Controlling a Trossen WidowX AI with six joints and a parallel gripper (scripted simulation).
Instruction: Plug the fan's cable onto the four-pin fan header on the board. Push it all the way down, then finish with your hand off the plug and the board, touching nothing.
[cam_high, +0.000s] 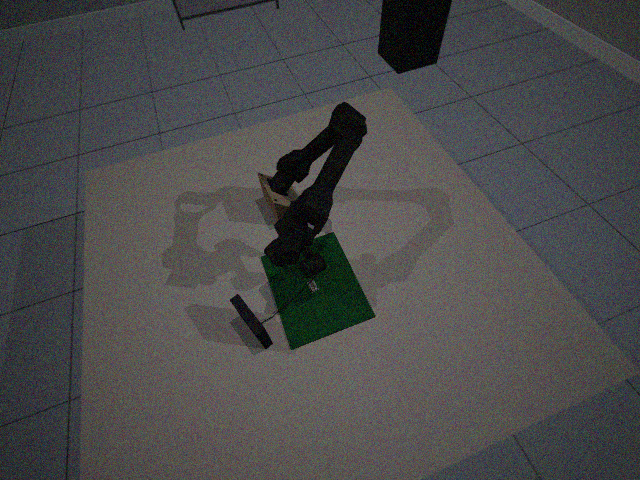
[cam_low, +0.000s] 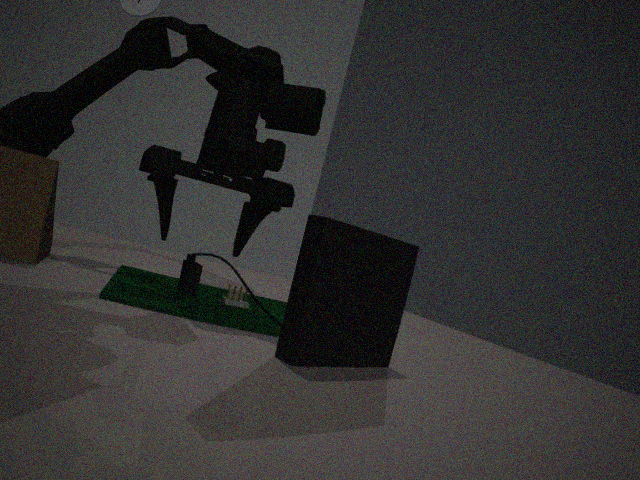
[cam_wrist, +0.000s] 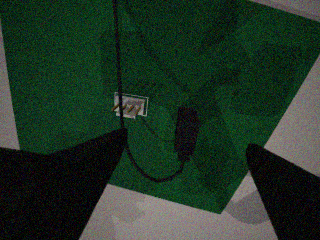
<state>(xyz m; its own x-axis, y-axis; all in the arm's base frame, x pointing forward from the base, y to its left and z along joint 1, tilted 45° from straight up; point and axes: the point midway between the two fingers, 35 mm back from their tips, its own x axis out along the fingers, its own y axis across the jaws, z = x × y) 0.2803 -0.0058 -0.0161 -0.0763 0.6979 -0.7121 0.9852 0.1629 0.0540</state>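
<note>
My gripper tip is 4 cm above the black plug and 1 cm to the right of it. Also, from my gripper tip: green board: 8 cm below, 5 cm ahead, 1 cm to the left; then white four-pin fan header: 6 cm below, 6 cm ahead, 1 cm to the left; then black fan: 17 cm to the right, 11 cm ahead.
</note>
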